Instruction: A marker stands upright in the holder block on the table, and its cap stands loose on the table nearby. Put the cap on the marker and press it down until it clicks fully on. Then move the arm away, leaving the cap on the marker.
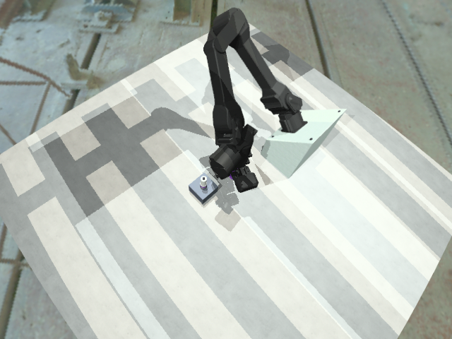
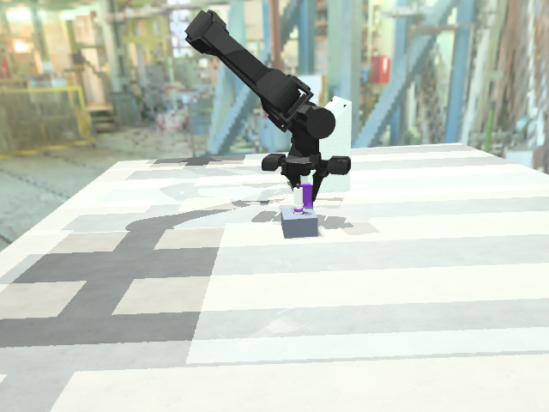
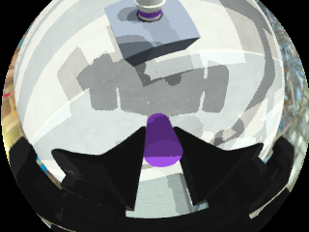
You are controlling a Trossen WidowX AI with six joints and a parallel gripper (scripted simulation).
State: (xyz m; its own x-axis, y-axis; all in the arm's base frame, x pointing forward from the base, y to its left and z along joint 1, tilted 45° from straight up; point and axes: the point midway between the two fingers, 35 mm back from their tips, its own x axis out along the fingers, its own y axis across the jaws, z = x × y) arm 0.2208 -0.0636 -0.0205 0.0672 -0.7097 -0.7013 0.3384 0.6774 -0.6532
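Now: the dark grey holder block 11 cm ahead of my gripper tip, 2 cm to the right of it and 1 cm below it. Round my gripper tip: purple cap: 1 cm above.
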